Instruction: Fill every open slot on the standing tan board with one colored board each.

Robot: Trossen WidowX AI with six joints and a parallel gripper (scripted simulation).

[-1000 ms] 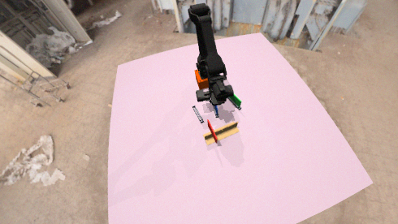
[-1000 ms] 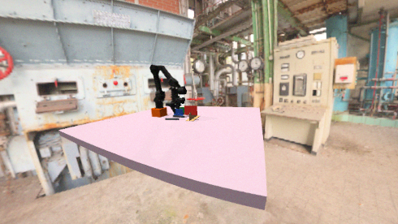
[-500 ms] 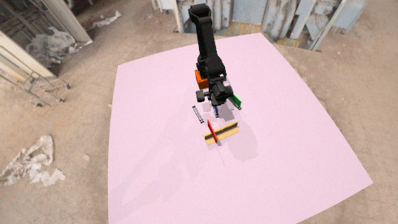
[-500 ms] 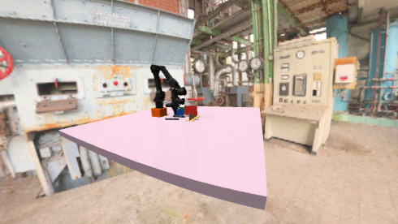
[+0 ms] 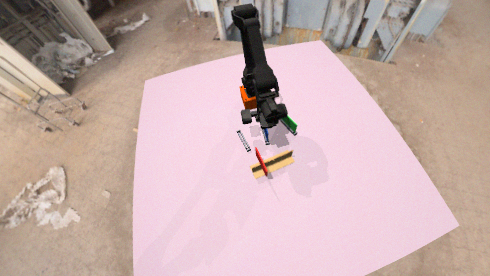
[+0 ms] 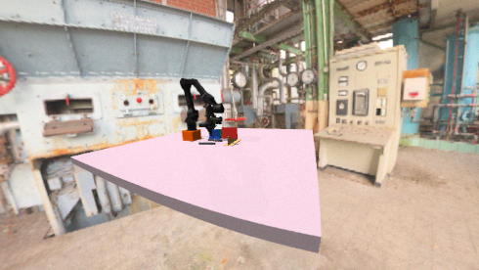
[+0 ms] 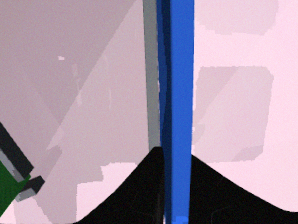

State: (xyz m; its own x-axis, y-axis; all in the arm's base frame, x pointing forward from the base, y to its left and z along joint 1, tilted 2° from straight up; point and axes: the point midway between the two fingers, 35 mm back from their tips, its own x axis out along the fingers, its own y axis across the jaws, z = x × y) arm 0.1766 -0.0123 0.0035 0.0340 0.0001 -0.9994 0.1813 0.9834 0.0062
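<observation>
The red board is 18 cm ahead of my gripper tip, 8 cm to the right of it and 2 cm above it. The rest, counted from my gripper tip: blue board 3 cm ahead; tan board 18 cm ahead, 3 cm to the right, 1 cm below; green board 11 cm to the left, 3 cm ahead, 1 cm below.
</observation>
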